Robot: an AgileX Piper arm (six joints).
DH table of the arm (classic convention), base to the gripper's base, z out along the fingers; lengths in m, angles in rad. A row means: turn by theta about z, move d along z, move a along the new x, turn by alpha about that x. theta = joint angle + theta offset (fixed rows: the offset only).
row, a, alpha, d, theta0
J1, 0, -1.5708, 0.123, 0
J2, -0.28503, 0, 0, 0.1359
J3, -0.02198, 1.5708, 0, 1.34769
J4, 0, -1.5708, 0.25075, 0
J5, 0, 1.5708, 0, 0
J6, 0, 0, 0.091, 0
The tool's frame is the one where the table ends.
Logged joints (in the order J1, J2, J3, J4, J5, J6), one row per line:
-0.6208 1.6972 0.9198 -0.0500 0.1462 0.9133
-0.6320 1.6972 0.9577 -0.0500 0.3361 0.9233
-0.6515 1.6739 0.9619 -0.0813 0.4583 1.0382
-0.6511 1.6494 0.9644 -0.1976 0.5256 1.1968
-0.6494 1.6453 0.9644 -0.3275 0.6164 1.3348
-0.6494 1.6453 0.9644 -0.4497 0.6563 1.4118
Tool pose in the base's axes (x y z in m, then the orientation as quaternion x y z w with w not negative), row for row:
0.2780 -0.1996 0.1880 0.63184 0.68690 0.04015 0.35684
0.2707 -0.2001 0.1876 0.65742 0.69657 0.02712 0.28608
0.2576 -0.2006 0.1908 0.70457 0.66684 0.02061 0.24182
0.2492 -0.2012 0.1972 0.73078 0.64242 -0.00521 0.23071
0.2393 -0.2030 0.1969 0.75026 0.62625 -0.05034 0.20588
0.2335 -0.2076 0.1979 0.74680 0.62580 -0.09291 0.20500
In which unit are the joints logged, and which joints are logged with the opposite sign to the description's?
The joints are logged in radians. Opposite sign: J3.
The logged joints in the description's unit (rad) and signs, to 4 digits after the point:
-0.6208 1.6972 -0.9198 -0.0500 0.1462 0.9133
-0.6320 1.6972 -0.9577 -0.0500 0.3361 0.9233
-0.6515 1.6739 -0.9619 -0.0813 0.4583 1.0382
-0.6511 1.6494 -0.9644 -0.1976 0.5256 1.1968
-0.6494 1.6453 -0.9644 -0.3275 0.6164 1.3348
-0.6494 1.6453 -0.9644 -0.4497 0.6563 1.4118

